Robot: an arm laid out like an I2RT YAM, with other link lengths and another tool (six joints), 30 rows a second.
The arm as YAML. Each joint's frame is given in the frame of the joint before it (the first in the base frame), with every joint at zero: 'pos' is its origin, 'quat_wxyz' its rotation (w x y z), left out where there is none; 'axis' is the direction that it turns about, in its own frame. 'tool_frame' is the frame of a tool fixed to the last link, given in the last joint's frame.
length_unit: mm
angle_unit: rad
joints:
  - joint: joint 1
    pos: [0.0, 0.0, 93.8]
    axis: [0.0, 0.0, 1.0]
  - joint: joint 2
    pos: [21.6, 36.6, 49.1]
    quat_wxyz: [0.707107, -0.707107, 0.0, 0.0]
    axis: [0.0, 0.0, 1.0]
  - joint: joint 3
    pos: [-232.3, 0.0, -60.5]
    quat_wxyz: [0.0, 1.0, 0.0, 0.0]
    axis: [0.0, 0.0, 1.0]
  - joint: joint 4
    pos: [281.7, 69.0, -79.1]
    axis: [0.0, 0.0, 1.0]
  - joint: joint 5
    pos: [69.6, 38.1, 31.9]
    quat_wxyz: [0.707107, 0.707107, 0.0, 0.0]
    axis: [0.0, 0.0, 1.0]
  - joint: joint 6
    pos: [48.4, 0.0, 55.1]
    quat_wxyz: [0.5, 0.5, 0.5, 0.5]
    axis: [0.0, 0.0, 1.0]
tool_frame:
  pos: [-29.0, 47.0, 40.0]
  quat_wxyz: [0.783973, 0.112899, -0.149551, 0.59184]
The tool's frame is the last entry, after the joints.
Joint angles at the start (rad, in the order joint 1, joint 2, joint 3, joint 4, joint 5, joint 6):
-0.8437, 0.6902, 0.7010, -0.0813, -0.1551, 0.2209
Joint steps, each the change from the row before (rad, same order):
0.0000, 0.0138, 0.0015, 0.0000, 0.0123, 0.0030
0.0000, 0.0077, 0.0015, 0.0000, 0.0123, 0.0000
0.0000, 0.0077, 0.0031, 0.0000, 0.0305, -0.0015
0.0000, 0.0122, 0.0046, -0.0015, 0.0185, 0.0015
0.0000, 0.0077, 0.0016, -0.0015, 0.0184, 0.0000
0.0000, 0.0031, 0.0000, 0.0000, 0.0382, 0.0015
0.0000, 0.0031, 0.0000, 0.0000, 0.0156, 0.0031
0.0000, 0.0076, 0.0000, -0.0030, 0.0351, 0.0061
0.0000, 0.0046, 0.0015, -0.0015, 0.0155, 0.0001
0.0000, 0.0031, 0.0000, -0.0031, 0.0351, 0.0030
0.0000, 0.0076, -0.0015, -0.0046, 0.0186, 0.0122
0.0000, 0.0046, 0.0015, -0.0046, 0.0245, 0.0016
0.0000, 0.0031, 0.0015, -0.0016, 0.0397, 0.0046
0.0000, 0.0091, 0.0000, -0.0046, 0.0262, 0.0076
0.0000, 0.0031, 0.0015, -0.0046, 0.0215, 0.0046
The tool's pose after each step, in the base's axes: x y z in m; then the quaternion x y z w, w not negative. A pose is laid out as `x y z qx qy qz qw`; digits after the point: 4 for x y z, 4 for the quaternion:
0.2367 -0.1544 0.2931 0.1876 0.5653 -0.2859 0.7506
0.2371 -0.1564 0.2918 0.1918 0.5666 -0.2899 0.7471
0.2370 -0.1601 0.2909 0.1997 0.5659 -0.3016 0.7409
0.2375 -0.1631 0.2895 0.2064 0.5674 -0.3072 0.7356
0.2376 -0.1655 0.2879 0.2122 0.5686 -0.3133 0.7304
0.2365 -0.1692 0.2870 0.2225 0.5660 -0.3275 0.7231
0.2363 -0.1708 0.2862 0.2280 0.5652 -0.3324 0.7198
0.2357 -0.1744 0.2838 0.2403 0.5646 -0.3433 0.7111
0.2354 -0.1762 0.2830 0.2447 0.5647 -0.3486 0.7069
0.2340 -0.1792 0.2816 0.2548 0.5628 -0.3607 0.6987
0.2340 -0.1811 0.2786 0.2657 0.5635 -0.3635 0.6927
0.2330 -0.1833 0.2773 0.2728 0.5632 -0.3717 0.6857
0.2314 -0.1867 0.2769 0.2836 0.5589 -0.3855 0.6772
0.2308 -0.1893 0.2739 0.2938 0.5592 -0.3924 0.6686
0.2298 -0.1910 0.2731 0.3008 0.5578 -0.3989 0.6628

